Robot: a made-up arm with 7 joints.
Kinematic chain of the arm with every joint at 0, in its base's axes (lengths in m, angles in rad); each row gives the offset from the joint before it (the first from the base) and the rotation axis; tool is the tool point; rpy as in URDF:
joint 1: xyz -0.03 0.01 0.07 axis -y
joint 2: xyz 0 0.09 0.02 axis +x
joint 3: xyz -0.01 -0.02 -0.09 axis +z
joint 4: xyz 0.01 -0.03 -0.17 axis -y
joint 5: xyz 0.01 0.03 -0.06 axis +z
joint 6: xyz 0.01 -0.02 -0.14 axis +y
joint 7: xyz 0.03 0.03 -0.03 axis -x
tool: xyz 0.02 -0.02 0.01 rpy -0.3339 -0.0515 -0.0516
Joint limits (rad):
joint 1: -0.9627..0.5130
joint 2: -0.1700..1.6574
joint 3: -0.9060..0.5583
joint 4: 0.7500..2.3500
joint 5: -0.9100..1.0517
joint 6: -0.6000..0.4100
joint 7: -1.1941..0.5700
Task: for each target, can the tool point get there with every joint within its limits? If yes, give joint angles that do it. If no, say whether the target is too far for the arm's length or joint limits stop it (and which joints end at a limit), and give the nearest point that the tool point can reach.
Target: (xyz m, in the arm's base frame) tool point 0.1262 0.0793 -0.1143
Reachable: yes | joints 0.0299 0.6765 -0.7781 1.7844 0.4756 -0.0390 0.3068
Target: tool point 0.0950 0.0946 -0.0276
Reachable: yes | joints 0.3864 1.1112 -0.7689 2.2036 -0.2727 -0.2618 -1.0559
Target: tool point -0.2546 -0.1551 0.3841
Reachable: no: joint limits stop it (at a limit: joint 1, joint 2, joint 3, joint 4, joint 7) | nearest point 0.0175 -0.0650 0.0981 | short by 0.405 m
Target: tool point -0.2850 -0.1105 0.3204
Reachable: no: joint limits stop it (at a limit: joint 1, joint 3, joint 4, joint 5, joint 6) | nearest point -0.0600 -0.0630 0.0312 | short by 0.369 m
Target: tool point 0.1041 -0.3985 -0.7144
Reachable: no: too far | nearest point 0.0367 -0.1542 -0.3201 | short by 0.469 m
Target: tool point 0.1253 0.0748 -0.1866
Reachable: yes | joints -0.1312 0.5995 -0.7365 1.5816 0.6766 0.1049 -0.4109
